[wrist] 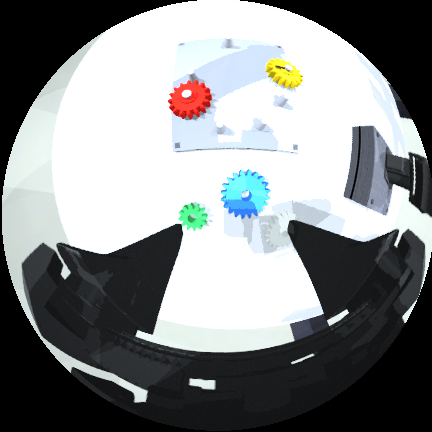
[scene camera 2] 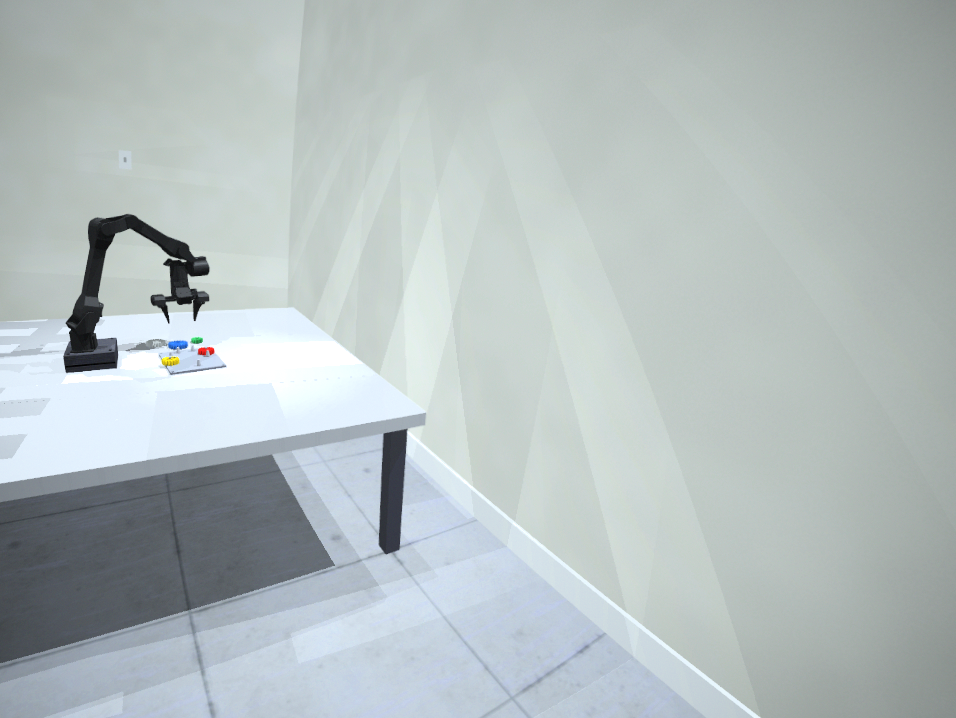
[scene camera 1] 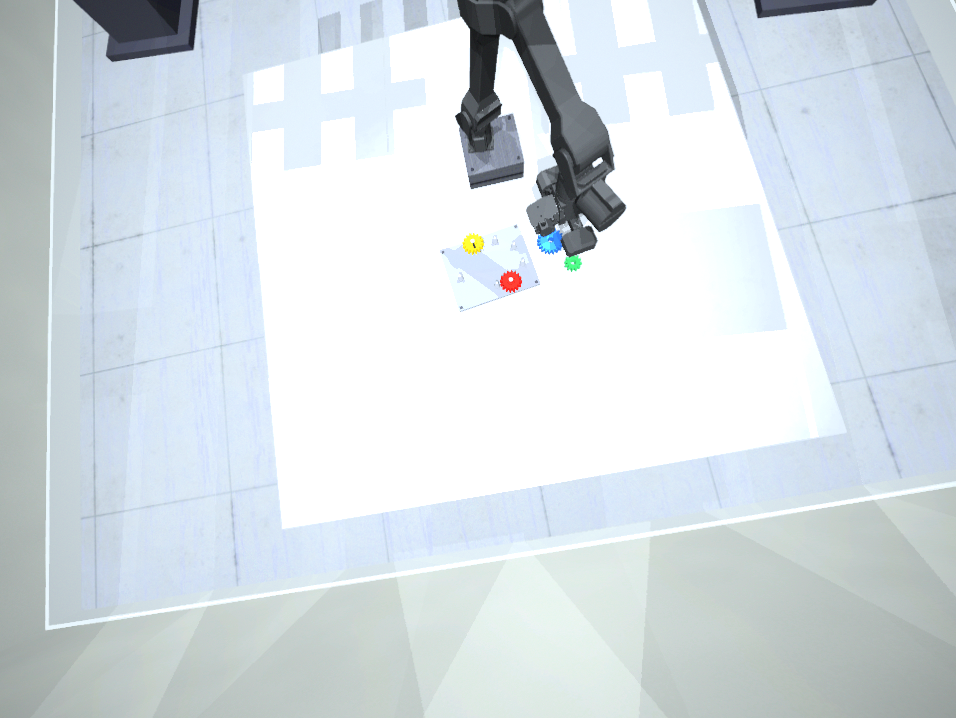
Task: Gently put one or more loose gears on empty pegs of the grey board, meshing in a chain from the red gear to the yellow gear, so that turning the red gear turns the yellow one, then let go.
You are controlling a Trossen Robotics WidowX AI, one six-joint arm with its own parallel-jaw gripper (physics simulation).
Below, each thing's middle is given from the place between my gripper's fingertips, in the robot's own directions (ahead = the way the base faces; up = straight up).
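The red gear [wrist: 200, 95] is 120 mm to the right of my hand, 80 mm ahead of it and 70 mm below it. As for the white gear [wrist: 275, 233], I find it 100 mm behind my hand, 80 mm below and 30 mm to the left. Counted from the same hand, the grey board [scene camera 1: 480, 271] is 170 mm to the right, 40 mm ahead and 80 mm below. And the blue gear [wrist: 232, 199]: my gripper is 80 mm above it, 10 mm to the left of it and 20 mm past it.
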